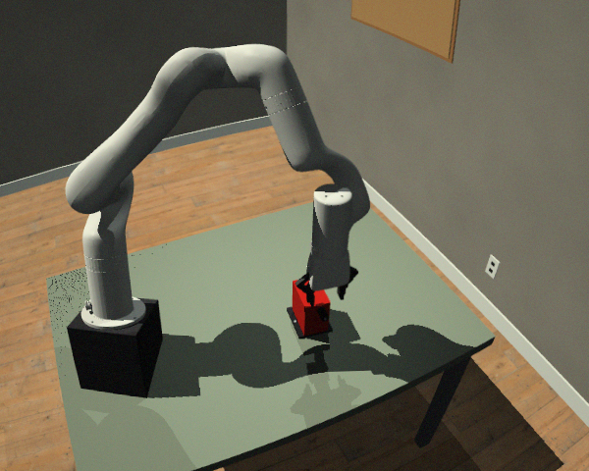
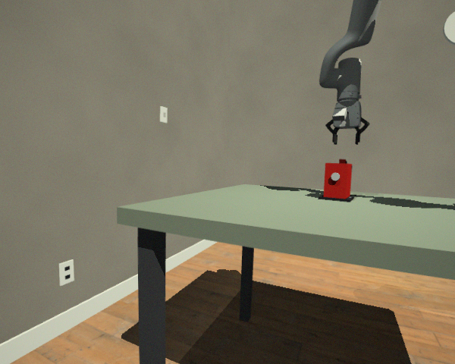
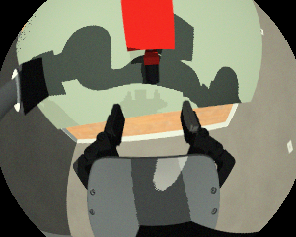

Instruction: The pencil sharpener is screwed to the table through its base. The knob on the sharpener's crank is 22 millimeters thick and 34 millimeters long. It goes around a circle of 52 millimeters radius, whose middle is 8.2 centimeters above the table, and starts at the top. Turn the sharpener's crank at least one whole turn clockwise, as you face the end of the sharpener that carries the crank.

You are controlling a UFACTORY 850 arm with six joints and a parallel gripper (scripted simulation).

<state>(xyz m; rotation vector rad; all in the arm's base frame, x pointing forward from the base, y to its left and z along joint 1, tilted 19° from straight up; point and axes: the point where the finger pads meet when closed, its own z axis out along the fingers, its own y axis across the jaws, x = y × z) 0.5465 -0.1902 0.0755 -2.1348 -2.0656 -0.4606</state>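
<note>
The knob lies 2 cm to the left of my hand and 9 cm below it.
</note>
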